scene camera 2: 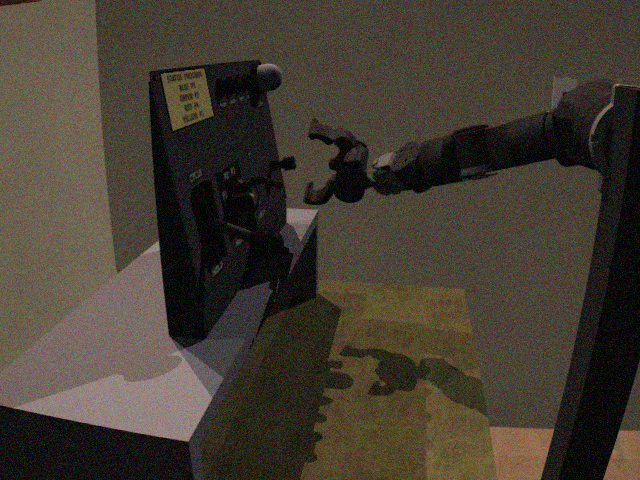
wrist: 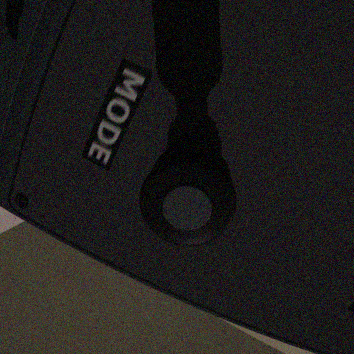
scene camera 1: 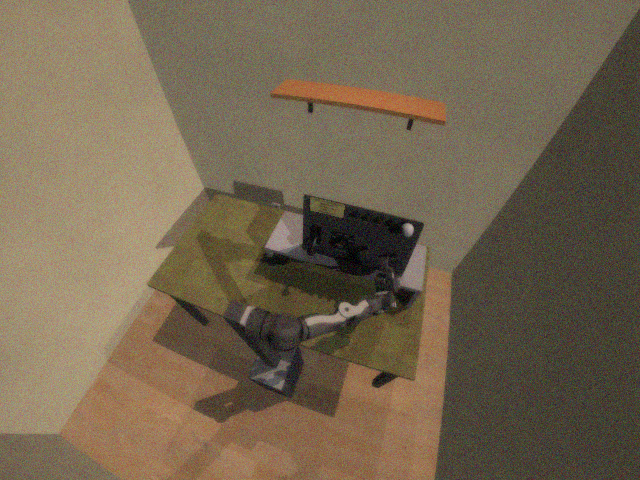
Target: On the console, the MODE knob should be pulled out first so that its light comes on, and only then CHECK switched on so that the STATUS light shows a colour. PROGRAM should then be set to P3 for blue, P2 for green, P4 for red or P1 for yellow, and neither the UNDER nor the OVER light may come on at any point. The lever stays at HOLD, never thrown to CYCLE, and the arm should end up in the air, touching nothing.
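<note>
The dark console [scene camera 1: 356, 227] [scene camera 2: 235, 139] [wrist: 295, 150] stands upright, its face towards the arm. The round MODE knob [scene camera 2: 288, 163] [wrist: 187, 207] has a grey end cap and sits beside its MODE label [wrist: 117, 117] in the wrist view, with a dark shadow across the panel. My gripper [scene camera 1: 385, 271] [scene camera 2: 311, 162] is open and empty, level with the knob and a little short of it, one finger above and one below. The lever [scene camera 2: 235, 228] leans out of its slot between CYCLE and HOLD labels; its exact setting is unclear. No lit lamp shows. CHECK and the PROGRAM setting are too dark to read.
A yellow colour card [scene camera 1: 327, 207] [scene camera 2: 187, 98] is at the console's upper left. A white ball [scene camera 1: 407, 229] [scene camera 2: 270, 77] sticks out at its upper right. The console stands on a pale riser [scene camera 1: 285, 233] [scene camera 2: 129, 400] on the green table [scene camera 1: 206, 273]. An orange shelf [scene camera 1: 359, 98] is on the wall above.
</note>
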